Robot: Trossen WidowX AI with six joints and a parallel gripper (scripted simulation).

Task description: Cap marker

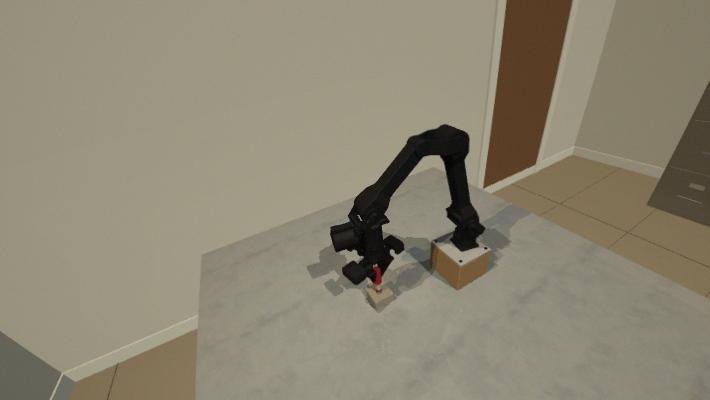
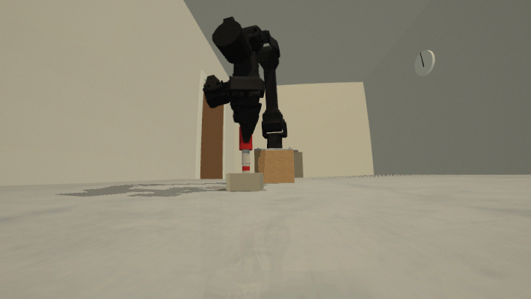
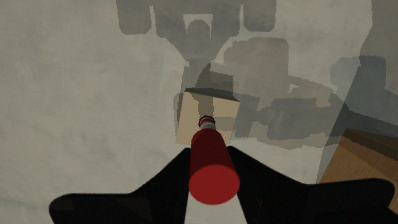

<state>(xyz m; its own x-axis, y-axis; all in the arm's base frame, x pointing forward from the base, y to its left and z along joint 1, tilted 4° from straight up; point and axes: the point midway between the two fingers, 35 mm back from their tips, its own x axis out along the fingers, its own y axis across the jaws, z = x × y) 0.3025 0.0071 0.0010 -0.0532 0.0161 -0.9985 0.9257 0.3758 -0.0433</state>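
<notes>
Right now my gripper tip is 8 cm above the holder block. Round my gripper tip: marker cap 1 cm above.
</notes>
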